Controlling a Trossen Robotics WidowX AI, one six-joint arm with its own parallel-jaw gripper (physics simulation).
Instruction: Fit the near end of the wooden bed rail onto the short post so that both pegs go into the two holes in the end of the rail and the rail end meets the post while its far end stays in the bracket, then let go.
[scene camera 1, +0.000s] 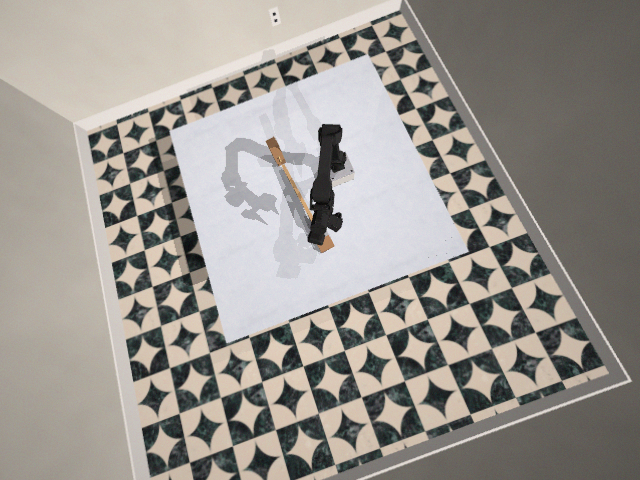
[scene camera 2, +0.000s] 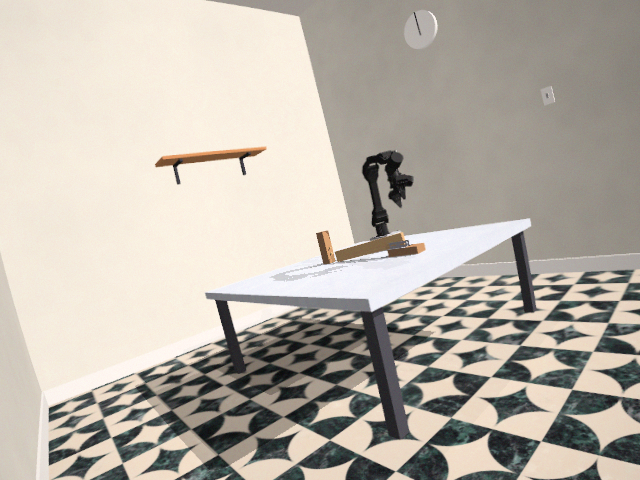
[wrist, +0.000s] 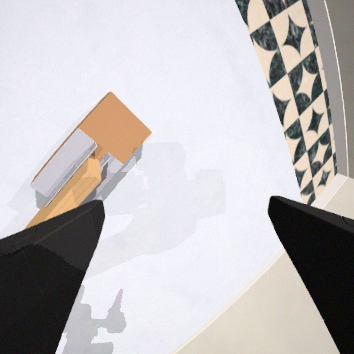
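Seen in the pictures: gripper, fingertip midpoint: (scene camera 2: 402, 203) (wrist: 187, 206); arm's base, link origin: (scene camera 1: 337, 165) (scene camera 2: 383, 234).
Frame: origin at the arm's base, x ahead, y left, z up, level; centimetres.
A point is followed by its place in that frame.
Observation:
The wooden bed rail (scene camera 1: 298, 192) @(x 24.0, y 6.7, z 0.0 cm) (scene camera 2: 369, 248) @(x 24.5, y 11.3, z -2.9 cm) (wrist: 70, 200) @(x 21.3, y 27.1, z 2.0 cm) runs slantwise between the short post and the bracket. The short post (scene camera 1: 273, 146) @(x 27.7, y -16.5, z 9.9 cm) (scene camera 2: 324, 246) @(x 30.1, y -16.9, z 1.9 cm) stands upright; the rail's near end is low beside its base, with a thin gap visible in scene camera 2. The pegs and holes are too small to make out. The rail's other end lies between the grey plates of the bracket (scene camera 2: 398, 244) (wrist: 62, 160), on an orange-brown block (scene camera 1: 326, 245) @(x 19.7, y 37.3, z -4.4 cm) (scene camera 2: 413, 250) @(x 23.7, y 37.7, z -6.2 cm) (wrist: 115, 125) @(x 19.6, y 36.3, z -4.4 cm). My gripper (scene camera 2: 399, 204) @(x 21.1, y 35.6, z 15.5 cm) (wrist: 187, 206) @(x 21.1, y 35.6, z 15.5 cm) is open and empty, high above the bracket end; its fingertips are hidden in scene camera 1.
The white table (scene camera 1: 387, 206) @(x -17.9, y 28.1, z -8.0 cm) (scene camera 2: 429, 266) @(x 48.6, y 63.2, z -8.0 cm) carries everything. The black arm (scene camera 1: 323, 175) @(x 12.9, y 22.5, z 41.4 cm) (scene camera 2: 376, 193) @(x 3.4, y 5.0, z 23.6 cm) rises from its base beside the rail and arches above the bracket end, hiding part of the rail in scene camera 1. A wooden shelf (scene camera 2: 211, 155) hangs on the wall, away from the table.

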